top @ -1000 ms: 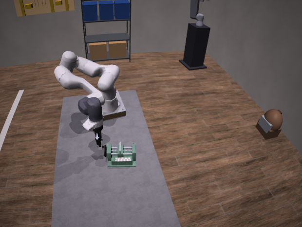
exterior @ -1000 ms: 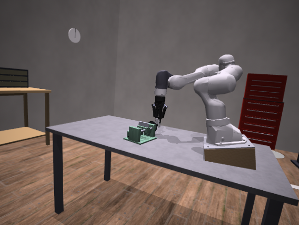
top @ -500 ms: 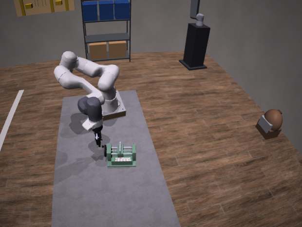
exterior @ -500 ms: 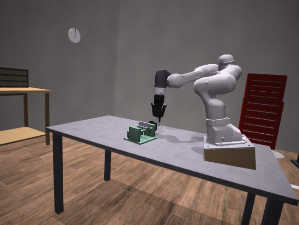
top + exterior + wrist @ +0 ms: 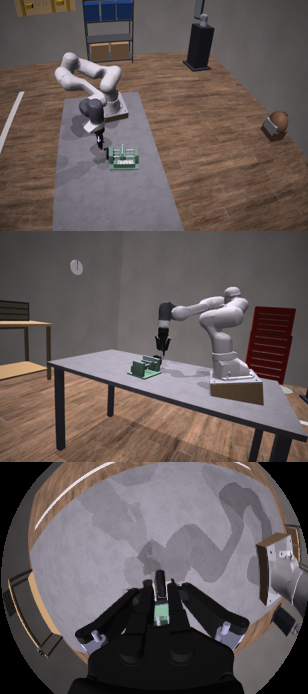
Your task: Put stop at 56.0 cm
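Now: the stop carriage 70 mm ahead of my hand, 130 mm to the left of it and 30 mm below it. Also, from my hand: black handwheel (10 mm ahead, 20 mm to the left, 20 mm below).
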